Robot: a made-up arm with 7 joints. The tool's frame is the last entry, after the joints. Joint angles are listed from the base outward. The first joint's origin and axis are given. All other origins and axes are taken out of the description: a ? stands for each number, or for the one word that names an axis. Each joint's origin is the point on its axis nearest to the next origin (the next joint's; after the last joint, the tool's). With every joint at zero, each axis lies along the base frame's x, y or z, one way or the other. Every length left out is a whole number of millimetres.
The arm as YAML. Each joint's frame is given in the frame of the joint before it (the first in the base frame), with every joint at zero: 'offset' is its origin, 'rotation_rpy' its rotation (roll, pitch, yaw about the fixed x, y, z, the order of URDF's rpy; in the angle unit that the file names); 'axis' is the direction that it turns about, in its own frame. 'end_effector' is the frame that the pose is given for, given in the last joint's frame.
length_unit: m
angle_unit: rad
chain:
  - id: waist
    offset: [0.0, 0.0, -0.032]
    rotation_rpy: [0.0, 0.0, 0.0]
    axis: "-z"
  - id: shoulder
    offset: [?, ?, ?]
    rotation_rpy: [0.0, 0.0, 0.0]
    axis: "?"
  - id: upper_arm
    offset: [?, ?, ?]
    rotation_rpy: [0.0, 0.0, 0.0]
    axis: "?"
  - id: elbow
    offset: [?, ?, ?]
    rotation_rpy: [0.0, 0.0, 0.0]
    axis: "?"
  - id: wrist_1
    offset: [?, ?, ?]
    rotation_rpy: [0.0, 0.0, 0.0]
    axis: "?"
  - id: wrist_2
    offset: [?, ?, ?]
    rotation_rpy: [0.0, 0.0, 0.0]
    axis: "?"
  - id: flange
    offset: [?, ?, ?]
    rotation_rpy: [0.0, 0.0, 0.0]
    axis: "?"
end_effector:
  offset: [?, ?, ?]
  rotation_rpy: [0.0, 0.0, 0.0]
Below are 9 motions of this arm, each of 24 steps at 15 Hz.
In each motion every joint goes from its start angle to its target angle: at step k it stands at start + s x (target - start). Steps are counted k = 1, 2, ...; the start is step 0. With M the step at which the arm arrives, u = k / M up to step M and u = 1 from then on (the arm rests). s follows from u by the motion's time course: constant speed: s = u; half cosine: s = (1 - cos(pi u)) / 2; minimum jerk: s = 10 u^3 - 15 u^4 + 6 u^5.
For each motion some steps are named. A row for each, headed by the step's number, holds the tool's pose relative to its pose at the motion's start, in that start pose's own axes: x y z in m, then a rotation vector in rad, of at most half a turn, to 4 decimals.
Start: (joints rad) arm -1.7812 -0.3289 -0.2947 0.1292 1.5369 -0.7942 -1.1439
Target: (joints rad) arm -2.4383 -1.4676 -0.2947 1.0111 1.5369 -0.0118 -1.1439
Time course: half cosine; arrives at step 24
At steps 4, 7, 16, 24:
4: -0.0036 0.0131 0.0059 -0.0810 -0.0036 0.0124
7: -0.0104 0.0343 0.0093 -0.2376 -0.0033 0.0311
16: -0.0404 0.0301 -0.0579 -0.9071 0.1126 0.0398
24: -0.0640 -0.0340 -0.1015 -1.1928 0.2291 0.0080

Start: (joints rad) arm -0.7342 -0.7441 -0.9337 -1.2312 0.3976 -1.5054 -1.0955
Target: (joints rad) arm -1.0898 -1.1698 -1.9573 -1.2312 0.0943 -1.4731 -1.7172
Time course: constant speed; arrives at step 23
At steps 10, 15, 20, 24:
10: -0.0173 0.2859 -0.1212 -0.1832 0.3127 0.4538
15: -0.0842 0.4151 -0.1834 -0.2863 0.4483 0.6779
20: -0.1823 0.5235 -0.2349 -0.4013 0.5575 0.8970
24: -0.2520 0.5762 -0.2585 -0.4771 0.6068 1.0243

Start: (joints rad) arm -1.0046 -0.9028 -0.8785 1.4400 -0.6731 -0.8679 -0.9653
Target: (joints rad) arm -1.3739 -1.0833 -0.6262 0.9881 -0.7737 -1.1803 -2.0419
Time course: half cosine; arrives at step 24
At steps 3, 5, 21, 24:
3: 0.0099 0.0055 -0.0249 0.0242 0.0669 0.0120
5: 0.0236 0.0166 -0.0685 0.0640 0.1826 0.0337
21: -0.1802 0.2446 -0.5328 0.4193 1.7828 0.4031
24: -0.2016 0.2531 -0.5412 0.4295 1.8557 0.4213

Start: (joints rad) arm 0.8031 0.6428 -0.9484 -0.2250 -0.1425 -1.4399 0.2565
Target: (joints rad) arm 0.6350 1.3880 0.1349 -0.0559 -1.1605 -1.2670 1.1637
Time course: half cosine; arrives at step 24
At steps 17, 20, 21, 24:
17: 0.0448 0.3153 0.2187 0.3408 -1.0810 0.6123
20: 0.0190 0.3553 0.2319 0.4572 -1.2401 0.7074
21: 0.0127 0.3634 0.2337 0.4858 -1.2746 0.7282
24: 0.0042 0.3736 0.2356 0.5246 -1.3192 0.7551

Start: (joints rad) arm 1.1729 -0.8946 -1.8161 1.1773 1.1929 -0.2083 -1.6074
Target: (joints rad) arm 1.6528 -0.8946 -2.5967 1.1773 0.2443 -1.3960 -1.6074
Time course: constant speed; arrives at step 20
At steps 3, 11, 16, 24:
3: -0.0023 0.0416 0.0423 0.2766 -0.1762 0.1912
11: -0.0365 0.1115 0.1174 1.0421 -0.5400 0.8037
16: -0.0702 0.1403 0.1470 1.4983 -0.6926 1.2741
24: -0.1080 0.1541 0.1656 1.8180 -0.7740 1.7116

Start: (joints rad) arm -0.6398 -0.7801 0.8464 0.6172 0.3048 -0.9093 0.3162
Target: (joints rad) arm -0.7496 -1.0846 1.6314 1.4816 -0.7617 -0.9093 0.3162
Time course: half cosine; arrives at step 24
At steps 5, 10, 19, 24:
5: 0.0481 0.0278 0.0500 0.0071 -0.1085 0.0576
10: 0.1397 0.1510 0.1949 0.0823 -0.3902 0.2605
19: 0.0608 0.4992 0.4996 0.4880 -0.8465 0.8402
24: -0.0019 0.5569 0.5542 0.6067 -0.9051 0.9742

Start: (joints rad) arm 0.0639 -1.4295 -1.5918 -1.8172 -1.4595 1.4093 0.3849
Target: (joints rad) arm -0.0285 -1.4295 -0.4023 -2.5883 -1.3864 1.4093 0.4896
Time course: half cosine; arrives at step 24
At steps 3, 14, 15, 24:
3: -0.0141 -0.0078 -0.0031 -0.0286 0.0373 -0.0261
14: -0.1998 -0.0885 0.0771 -0.6238 0.5245 -0.3316
15: -0.2114 -0.0905 0.0955 -0.7000 0.5645 -0.3489
24: -0.2382 -0.0793 0.1945 -1.1065 0.7290 -0.3790

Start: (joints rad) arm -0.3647 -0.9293 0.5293 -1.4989 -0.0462 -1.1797 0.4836
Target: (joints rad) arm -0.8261 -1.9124 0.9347 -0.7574 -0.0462 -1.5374 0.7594
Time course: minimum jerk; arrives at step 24
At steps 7, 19, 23, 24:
7: -0.0432 -0.0765 0.0173 -0.1836 -0.0070 -0.0809
19: -0.2459 -0.2516 0.2628 -1.1764 -0.0322 -0.0916
23: -0.2566 -0.2485 0.2829 -1.2480 -0.0287 -0.0600
24: -0.2567 -0.2485 0.2831 -1.2488 -0.0286 -0.0596

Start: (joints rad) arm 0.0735 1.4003 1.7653 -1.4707 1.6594 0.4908 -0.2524
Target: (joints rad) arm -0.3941 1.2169 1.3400 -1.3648 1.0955 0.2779 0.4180
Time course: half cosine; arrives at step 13
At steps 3, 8, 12, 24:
3: -0.0176 -0.0507 0.0428 -0.1119 -0.0880 -0.0856
8: -0.1173 -0.1231 0.2789 -0.7054 -0.4821 -0.2456
12: -0.1581 -0.0608 0.3961 -1.0654 -0.6843 -0.1608
24: -0.1595 -0.0564 0.4006 -1.0820 -0.6931 -0.1535

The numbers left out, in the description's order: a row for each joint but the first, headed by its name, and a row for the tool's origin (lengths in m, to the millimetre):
shoulder: xyz -0.091 -0.07 0.0, axis -x
upper_arm: xyz 0.0 0.034 -0.236, axis +y
elbow: xyz -0.081 0.0 0.107, axis -x
wrist_1: xyz 0.0 -0.14 -0.004, axis +y
wrist_2: xyz 0.088 0.0 -0.329, axis +z
flange: xyz 0.134 -0.103 0.0, axis -y
tool: xyz 0.197 0.0 0.064

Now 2 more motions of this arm.
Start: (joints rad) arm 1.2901 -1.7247 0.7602 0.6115 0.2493 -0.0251 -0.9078
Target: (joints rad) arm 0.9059 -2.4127 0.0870 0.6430 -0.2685 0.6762 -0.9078
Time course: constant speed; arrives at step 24
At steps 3, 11, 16, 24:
3: -0.0003 0.0778 0.0652 -0.0588 -0.1246 0.1208
11: -0.0811 0.2646 0.2102 -0.1695 -0.4613 0.4008
16: -0.1736 0.3443 0.2777 -0.1995 -0.6723 0.5305
24: -0.3429 0.3918 0.3498 -0.1824 -0.9927 0.6394

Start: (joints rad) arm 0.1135 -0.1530 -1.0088 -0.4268 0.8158 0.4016 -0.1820
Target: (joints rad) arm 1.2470 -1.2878 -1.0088 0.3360 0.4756 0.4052 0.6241
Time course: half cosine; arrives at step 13
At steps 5, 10, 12, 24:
5: -0.0415 -0.0944 0.1546 -0.0690 -0.6150 -0.5611
10: -0.2341 -0.0509 0.2640 -0.5569 -1.5282 -1.4716
12: -0.2496 -0.0166 0.2639 -0.7017 -1.6777 -1.6420
24: -0.2507 -0.0120 0.2636 -0.7216 -1.6962 -1.6639

